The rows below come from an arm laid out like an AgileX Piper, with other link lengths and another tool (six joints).
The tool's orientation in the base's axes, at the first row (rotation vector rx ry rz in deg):
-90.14 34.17 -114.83
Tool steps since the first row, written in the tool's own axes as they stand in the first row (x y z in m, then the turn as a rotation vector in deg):
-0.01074 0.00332 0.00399 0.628 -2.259 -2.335
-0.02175 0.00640 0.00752 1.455 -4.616 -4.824
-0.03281 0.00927 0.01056 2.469 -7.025 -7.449
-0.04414 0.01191 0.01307 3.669 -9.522 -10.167
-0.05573 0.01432 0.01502 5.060 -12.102 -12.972
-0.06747 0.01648 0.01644 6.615 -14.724 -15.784
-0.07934 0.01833 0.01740 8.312 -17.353 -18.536
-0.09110 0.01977 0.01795 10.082 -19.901 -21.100
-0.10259 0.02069 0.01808 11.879 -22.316 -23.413
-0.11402 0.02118 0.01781 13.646 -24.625 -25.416
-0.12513 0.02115 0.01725 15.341 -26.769 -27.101
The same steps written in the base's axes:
0.00636 0.00422 -0.00917 -2.682 1.391 1.349
0.01230 0.00880 -0.01849 -5.564 2.735 2.873
0.01774 0.01360 -0.02783 -8.621 4.002 4.538
0.02268 0.01875 -0.03735 -11.816 5.220 6.375
0.02710 0.02426 -0.04705 -15.142 6.381 8.386
0.03101 0.03007 -0.05682 -18.512 7.471 10.545
0.03445 0.03622 -0.06660 -21.851 8.473 12.827
0.03741 0.04262 -0.07613 -25.011 9.362 15.156
0.03985 0.04925 -0.08524 -27.915 10.125 17.479
0.04184 0.05619 -0.09412 -30.498 10.819 19.784
0.04341 0.06333 -0.10250 -32.737 11.424 22.004

